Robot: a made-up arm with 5 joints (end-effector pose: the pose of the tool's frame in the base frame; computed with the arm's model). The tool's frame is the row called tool.
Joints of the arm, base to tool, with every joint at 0 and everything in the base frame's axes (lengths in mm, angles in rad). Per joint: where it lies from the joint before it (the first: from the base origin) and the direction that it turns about. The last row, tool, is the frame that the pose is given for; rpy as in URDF.
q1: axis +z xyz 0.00 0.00 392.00
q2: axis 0 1 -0.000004 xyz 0.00 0.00 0.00
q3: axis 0 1 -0.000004 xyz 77.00 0.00 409.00
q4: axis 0 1 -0.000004 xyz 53.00 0.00 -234.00
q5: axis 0 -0.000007 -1 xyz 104.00 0.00 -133.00
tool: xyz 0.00 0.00 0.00 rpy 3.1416 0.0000 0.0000
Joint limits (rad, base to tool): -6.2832..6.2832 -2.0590..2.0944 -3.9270..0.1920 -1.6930..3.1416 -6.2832..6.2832
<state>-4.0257 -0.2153 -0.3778 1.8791 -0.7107</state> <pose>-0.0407 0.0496 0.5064 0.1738 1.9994 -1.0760</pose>
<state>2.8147 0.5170 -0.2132 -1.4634 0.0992</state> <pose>-0.3913 0.1327 0.5125 -0.4197 -1.9401 -0.1477</pose>
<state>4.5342 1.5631 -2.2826 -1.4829 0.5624</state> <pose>-0.1151 -0.6393 0.3395 0.4416 -1.0021 1.7892</pose>
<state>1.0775 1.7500 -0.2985 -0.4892 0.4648</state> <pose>0.0535 0.0995 0.0015 2.2187 0.7018 -0.8712</pose>
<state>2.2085 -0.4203 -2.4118 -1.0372 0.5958</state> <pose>0.1440 -0.1944 1.0660 0.5060 0.5276 -0.3222</pose>
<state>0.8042 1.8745 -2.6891 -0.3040 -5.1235</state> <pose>0.5126 0.5322 0.1096 -2.0710 0.3720 -0.7315</pose>
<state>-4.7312 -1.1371 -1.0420 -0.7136 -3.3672</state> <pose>-0.0046 -0.2450 0.9655 -0.2081 0.1690 1.3191</pose>
